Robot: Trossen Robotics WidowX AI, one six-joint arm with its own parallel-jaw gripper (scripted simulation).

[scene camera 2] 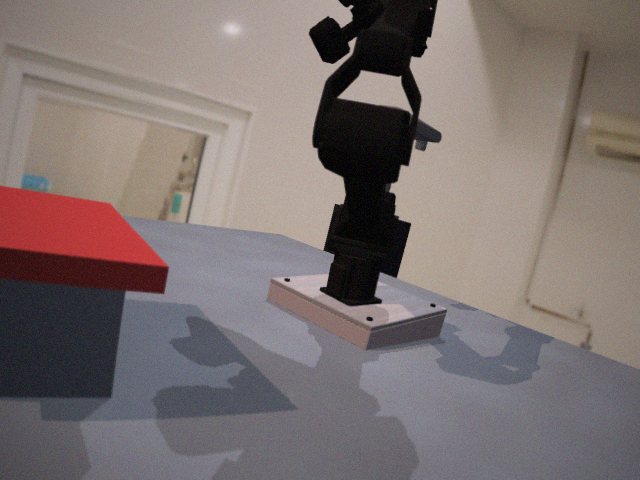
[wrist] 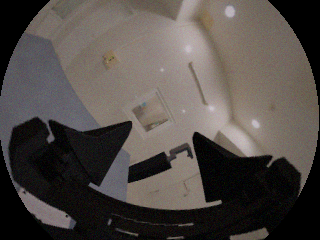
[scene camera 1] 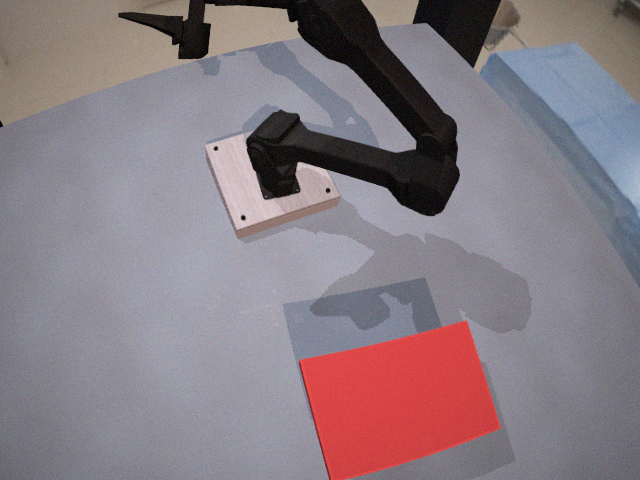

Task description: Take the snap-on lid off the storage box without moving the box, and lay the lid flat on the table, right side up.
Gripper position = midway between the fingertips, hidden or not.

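My gripper (scene camera 2: 335, 15) (wrist: 163, 130) is open and holds nothing. There is a storage box (scene camera 2: 66, 337) in the scene too, though in the wrist view it is out of frame. I can also see a red lid (scene camera 1: 390, 403) (scene camera 2: 64, 240); as for the wrist view, the lid is out of frame there.
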